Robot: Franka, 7 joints.
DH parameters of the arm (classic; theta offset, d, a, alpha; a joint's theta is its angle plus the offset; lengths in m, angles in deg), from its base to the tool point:
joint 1: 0 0.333 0 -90
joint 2: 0 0 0 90
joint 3: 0 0.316 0.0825 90
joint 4: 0 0 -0.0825 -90
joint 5: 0 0.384 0 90
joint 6: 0 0 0.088 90
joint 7: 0 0.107 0 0
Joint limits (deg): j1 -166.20..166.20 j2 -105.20..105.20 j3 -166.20..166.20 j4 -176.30..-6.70 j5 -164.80..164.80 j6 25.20..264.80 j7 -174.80..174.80
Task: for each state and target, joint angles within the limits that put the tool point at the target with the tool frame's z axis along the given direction. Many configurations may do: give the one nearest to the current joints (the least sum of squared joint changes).
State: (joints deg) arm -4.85 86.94 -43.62 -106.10 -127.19 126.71 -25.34
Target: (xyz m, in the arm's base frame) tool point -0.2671 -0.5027 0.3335 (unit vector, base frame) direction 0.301 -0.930 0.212
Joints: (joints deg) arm -44.62 105.20 -88.76 -132.08 -153.23 78.68 -25.34
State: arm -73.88 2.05 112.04 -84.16 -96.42 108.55 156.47
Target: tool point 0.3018 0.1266 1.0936 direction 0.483 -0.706 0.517
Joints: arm -82.61 11.90 136.26 -52.51 -131.71 104.48 156.47
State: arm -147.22 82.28 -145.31 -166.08 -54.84 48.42 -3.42
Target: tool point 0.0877 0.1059 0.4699 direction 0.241 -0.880 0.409
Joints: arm -138.70 69.26 -130.73 -174.87 -59.90 56.07 -3.42
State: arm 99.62 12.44 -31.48 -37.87 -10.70 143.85 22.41
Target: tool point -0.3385 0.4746 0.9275 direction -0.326 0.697 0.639
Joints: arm 127.39 40.16 -50.13 -16.03 -22.10 182.95 22.41
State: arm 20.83 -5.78 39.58 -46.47 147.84 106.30 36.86
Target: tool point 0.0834 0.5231 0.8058 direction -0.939 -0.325 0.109
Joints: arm 38.26 16.93 38.14 -65.56 94.49 56.47 36.86
